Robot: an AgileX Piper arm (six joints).
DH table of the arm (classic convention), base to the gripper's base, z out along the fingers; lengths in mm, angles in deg. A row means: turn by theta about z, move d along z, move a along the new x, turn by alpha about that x. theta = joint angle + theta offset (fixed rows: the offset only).
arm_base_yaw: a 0; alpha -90; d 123; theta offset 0
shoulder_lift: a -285.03; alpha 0; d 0; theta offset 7.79
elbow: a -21.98; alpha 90; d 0; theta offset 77.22
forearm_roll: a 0; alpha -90; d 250.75; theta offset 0
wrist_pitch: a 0; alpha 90; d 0; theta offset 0
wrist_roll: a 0; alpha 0; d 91; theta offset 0
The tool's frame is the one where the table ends.
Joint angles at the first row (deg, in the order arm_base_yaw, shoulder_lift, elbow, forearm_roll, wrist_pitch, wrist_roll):
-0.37, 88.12, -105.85, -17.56, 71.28, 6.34
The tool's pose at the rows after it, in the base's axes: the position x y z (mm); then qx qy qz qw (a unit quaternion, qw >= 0):
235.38 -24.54 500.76 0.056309 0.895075 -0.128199 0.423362
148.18 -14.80 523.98 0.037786 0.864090 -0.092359 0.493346
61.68 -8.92 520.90 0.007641 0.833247 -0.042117 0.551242
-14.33 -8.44 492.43 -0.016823 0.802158 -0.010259 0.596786
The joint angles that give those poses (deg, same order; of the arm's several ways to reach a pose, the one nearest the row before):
0.23, 75.30, -101.94, -17.16, 71.76, 5.21
2.51, 60.83, -96.71, -14.22, 72.09, 4.25
4.62, 45.76, -89.90, -9.19, 72.51, 2.67
4.94, 30.27, -81.14, -4.74, 72.67, 0.59

